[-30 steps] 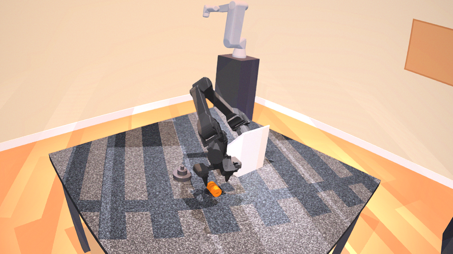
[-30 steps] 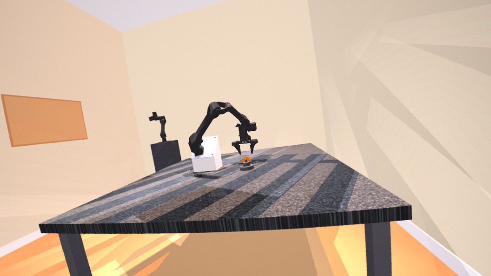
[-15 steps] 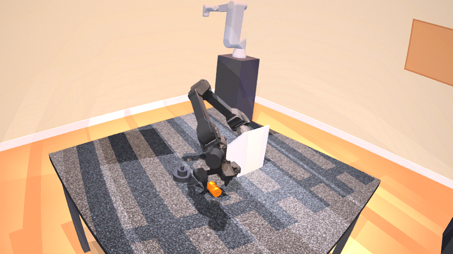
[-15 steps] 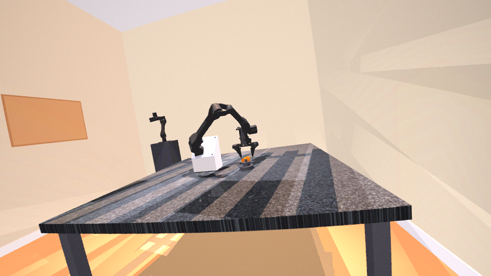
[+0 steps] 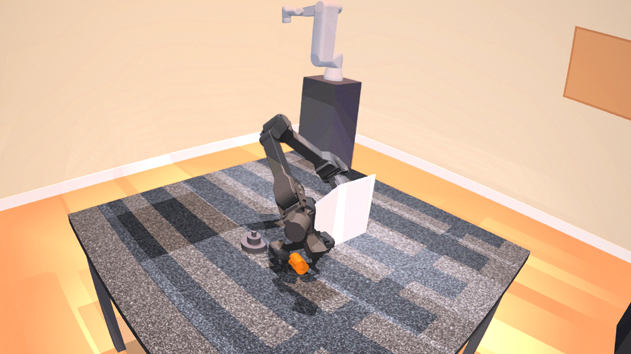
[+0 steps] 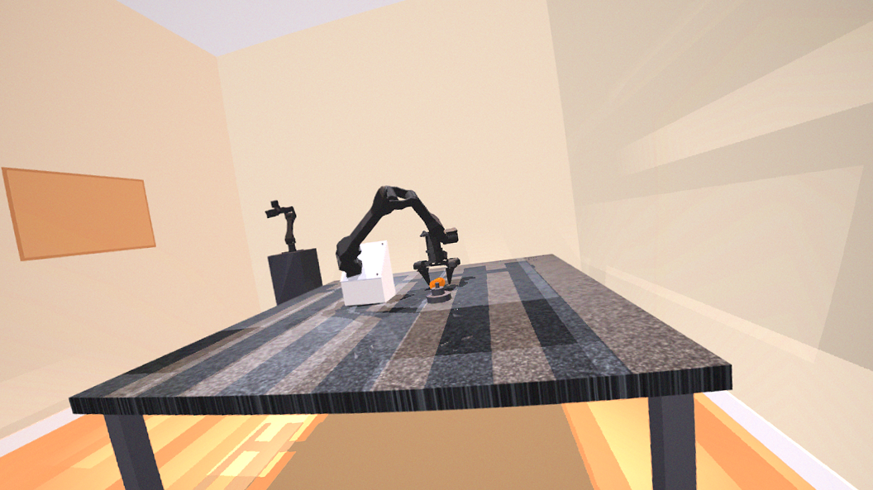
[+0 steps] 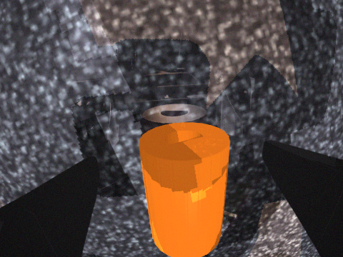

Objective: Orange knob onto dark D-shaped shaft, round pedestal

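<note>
The orange knob lies 1 cm behind my gripper tip, 2 cm to the right of it and 1 cm above it. From my gripper tip the other things lie so: round pedestal 2 cm ahead, 19 cm to the right, 2 cm above.
</note>
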